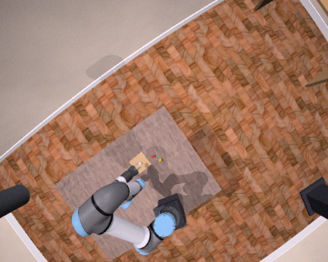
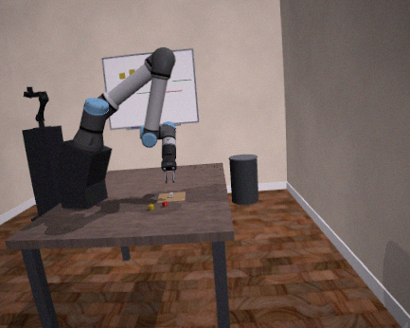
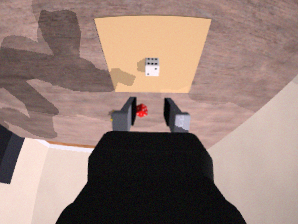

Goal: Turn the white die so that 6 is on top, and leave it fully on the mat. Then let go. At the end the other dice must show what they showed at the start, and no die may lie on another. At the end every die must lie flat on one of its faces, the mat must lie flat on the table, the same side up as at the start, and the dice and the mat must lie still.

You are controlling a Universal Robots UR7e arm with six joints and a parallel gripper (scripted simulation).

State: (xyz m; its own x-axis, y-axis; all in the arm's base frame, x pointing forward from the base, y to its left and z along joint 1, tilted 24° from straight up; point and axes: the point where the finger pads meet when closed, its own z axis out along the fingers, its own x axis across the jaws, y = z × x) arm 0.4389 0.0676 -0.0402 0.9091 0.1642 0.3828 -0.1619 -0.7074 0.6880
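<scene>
The white die is 80 mm below my hand and 10 mm to the right of it. From my hand the other things lie so: yellow die: 180 mm to the right, 90 mm below, 50 mm behind; red die: 140 mm to the right, 90 mm below; tan mat: 90 mm below, 10 mm to the right.
</scene>
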